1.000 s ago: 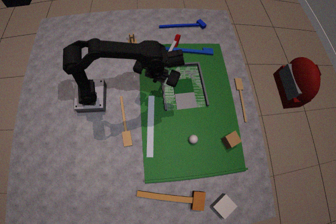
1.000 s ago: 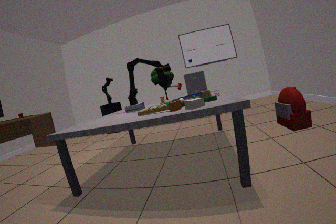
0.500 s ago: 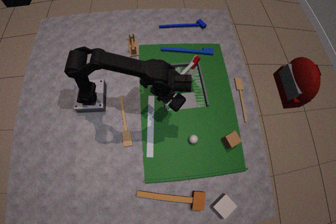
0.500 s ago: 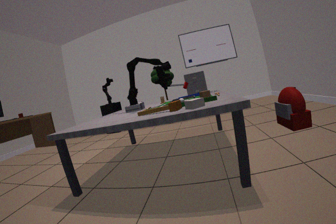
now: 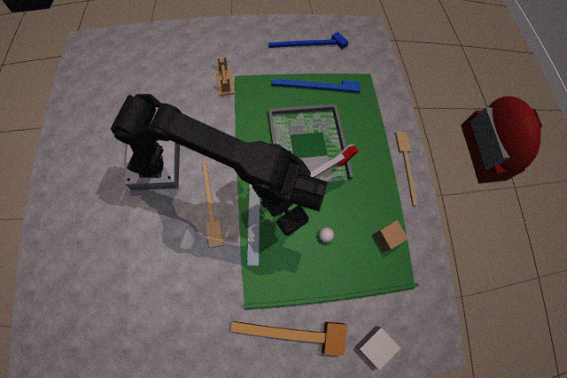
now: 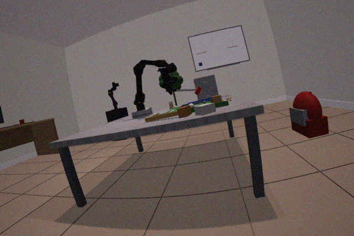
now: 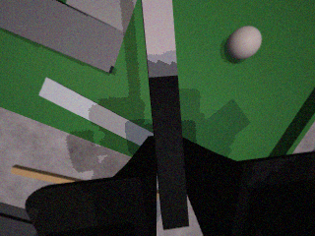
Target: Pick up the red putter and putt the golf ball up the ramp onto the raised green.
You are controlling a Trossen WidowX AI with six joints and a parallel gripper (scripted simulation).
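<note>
Now: gripper tip 13 cm above the white strip, 5 cm past it and 1 cm to the right of it. The rest, counted from my gripper tip: red putter 10 cm ahead, 7 cm to the left, 1 cm above; tan block 33 cm ahead, 10 cm below, 8 cm to the right; white golf ball 14 cm ahead, 11 cm below, 7 cm to the right.
</note>
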